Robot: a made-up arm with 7 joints.
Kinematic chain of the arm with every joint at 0, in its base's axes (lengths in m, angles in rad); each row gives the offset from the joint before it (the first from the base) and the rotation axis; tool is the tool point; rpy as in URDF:
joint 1: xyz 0 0 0.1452 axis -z
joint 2: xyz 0 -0.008 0.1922 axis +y
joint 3: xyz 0 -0.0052 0.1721 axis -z
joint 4: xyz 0 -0.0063 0.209 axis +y
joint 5: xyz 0 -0.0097 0.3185 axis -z
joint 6: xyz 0 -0.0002 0.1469 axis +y
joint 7: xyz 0 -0.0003 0.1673 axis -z
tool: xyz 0 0 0 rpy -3.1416 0 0
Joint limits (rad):
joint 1: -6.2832..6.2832
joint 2: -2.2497..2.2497
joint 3: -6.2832..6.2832
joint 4: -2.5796..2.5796
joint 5: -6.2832..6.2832
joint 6: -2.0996..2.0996
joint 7: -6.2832..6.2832
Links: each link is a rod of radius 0.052 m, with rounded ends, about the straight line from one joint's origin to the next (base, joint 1, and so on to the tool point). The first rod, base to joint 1, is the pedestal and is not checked.
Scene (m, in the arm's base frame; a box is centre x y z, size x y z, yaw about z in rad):
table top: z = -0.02
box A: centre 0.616 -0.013 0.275 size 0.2 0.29 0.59 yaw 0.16
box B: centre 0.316 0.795 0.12 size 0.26 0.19 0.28 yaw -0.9
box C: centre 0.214 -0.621 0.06 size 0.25 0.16 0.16 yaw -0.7
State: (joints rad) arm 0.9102 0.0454 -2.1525 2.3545 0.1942 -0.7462 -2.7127
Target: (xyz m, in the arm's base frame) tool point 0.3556 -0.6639 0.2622
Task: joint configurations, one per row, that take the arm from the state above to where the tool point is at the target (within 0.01 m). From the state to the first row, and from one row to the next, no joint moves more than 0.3 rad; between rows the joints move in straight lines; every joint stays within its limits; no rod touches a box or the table.
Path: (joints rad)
1: 1.1508 0.2577 -2.0554 2.1337 0.2748 -0.6900 -2.9400
2: 1.3914 0.4701 -1.9583 1.9130 0.3555 -0.6339 -3.1673
3: 1.6320 0.6824 -1.8611 1.6922 0.4361 -0.5777 -3.3945
4: 1.6573 0.7724 -1.6314 1.6653 0.3211 -0.6036 -3.2241
5: 1.6826 0.8624 -1.4017 1.6384 0.2061 -0.6296 -3.0536
6: 1.7080 0.9524 -1.1720 1.6115 0.0912 -0.6555 -2.8832
7: 1.7333 1.0425 -0.9423 1.5846 -0.0238 -0.6815 -2.7127

